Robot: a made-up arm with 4 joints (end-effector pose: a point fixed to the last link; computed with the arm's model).
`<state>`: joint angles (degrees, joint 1 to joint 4).
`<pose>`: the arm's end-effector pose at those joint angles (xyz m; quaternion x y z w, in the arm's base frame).
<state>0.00 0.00 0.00 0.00</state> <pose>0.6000 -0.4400 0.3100 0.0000 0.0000 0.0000 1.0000</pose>
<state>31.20 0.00 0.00 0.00</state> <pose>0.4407 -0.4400 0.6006 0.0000 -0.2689 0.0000 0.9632</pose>
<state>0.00 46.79 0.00 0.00</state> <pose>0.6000 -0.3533 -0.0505 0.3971 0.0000 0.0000 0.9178</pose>
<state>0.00 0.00 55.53 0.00</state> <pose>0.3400 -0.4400 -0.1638 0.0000 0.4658 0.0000 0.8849</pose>
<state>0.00 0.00 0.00 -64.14</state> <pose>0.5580 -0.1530 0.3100 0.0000 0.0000 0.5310 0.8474</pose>
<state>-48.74 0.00 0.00 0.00</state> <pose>0.5009 -0.4400 -0.1887 0.0000 0.4126 0.0000 0.9109</pose>
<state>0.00 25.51 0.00 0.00</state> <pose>0.6000 -0.4296 0.1041 0.2208 0.0000 0.0000 0.9753</pose>
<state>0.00 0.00 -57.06 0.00</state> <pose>0.3438 -0.4400 0.8013 0.0000 -0.4776 0.0000 0.8786</pose>
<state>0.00 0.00 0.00 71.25</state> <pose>0.3262 -0.6021 0.3100 0.0000 0.0000 -0.5825 0.8128</pose>
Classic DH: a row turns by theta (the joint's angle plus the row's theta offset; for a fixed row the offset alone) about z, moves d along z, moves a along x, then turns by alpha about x. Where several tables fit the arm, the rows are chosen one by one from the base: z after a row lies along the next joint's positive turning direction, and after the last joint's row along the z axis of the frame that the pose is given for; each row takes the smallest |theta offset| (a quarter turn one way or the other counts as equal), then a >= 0, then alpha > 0; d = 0 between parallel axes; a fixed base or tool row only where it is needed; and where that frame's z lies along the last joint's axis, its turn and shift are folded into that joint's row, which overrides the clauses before.
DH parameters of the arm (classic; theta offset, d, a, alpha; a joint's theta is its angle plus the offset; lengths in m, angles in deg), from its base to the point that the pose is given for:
base (fixed): 0 0.17 0 90
joint 1: 90 -0.02 0.06 90
joint 2: 0 0.02 0.09 90
joint 3: 90 -0.35 0.33 -90
joint 4: 23.75 0 0.2731 180
tool (fixed): 23.75 -0.01 0 0

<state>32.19 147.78 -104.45 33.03</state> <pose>0.3072 0.2124 -0.4869 -0.8173 0.0266 0.5722 0.0627</pose>
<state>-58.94 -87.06 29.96 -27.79</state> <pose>0.6017 -0.2162 -0.0944 -0.5254 0.6530 0.2916 0.4610</pose>
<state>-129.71 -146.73 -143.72 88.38</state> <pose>0.2515 0.6517 0.1654 0.5245 0.4611 0.2730 0.6616</pose>
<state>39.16 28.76 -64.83 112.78</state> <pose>0.0780 -0.5502 0.2090 0.7697 -0.2208 -0.5273 0.2842</pose>
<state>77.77 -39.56 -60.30 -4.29</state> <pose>-0.7140 0.0592 0.6519 -0.3671 -0.8656 -0.0388 0.3384</pose>
